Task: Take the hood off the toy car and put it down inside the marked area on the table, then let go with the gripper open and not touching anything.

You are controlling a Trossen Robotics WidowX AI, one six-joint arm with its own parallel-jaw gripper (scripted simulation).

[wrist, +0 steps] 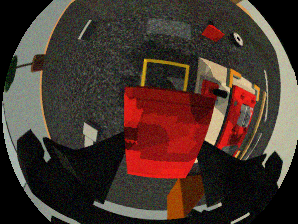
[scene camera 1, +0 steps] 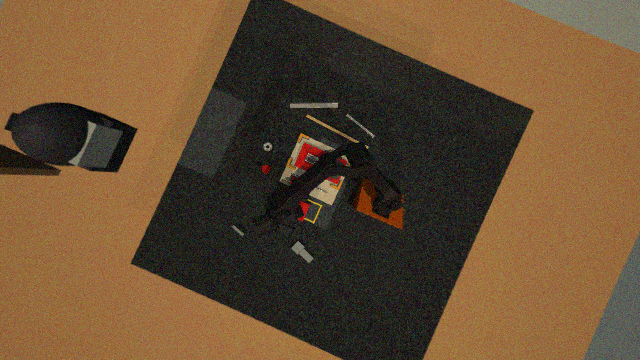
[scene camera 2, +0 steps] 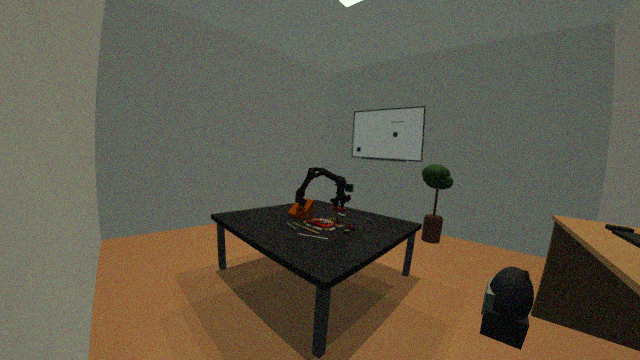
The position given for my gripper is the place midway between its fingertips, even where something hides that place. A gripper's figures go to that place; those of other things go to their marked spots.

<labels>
My gripper (wrist: 163,139) is 10 cm from the lens. A car hood (wrist: 165,128) is 8 cm from the lens. A toy car (wrist: 230,138): 27 cm from the lens. The marked spots on the toy car and the car hood are 21 cm apart.
</labels>
